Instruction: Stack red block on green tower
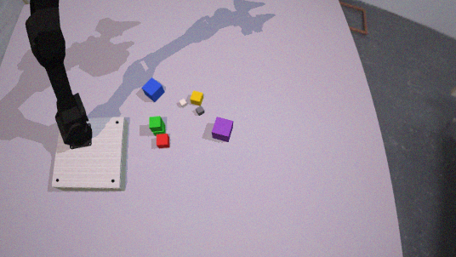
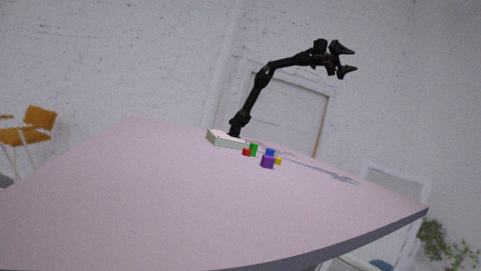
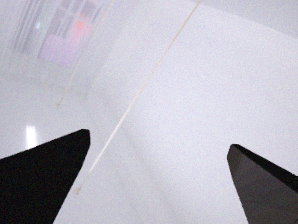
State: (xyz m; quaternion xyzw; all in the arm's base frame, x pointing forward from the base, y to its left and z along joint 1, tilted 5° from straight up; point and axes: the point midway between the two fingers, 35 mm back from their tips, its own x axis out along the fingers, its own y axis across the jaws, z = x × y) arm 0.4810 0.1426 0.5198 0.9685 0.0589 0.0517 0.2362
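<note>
The red block is 330 mm behind my gripper tip, 210 mm to the right of it and 510 mm below it. The rest, counted from my gripper tip: purple block 170 mm behind, 210 mm to the right, 500 mm below; small grey block 220 mm behind, 140 mm to the right, 520 mm below; yellow block 220 mm behind, 100 mm to the right, 510 mm below.
</note>
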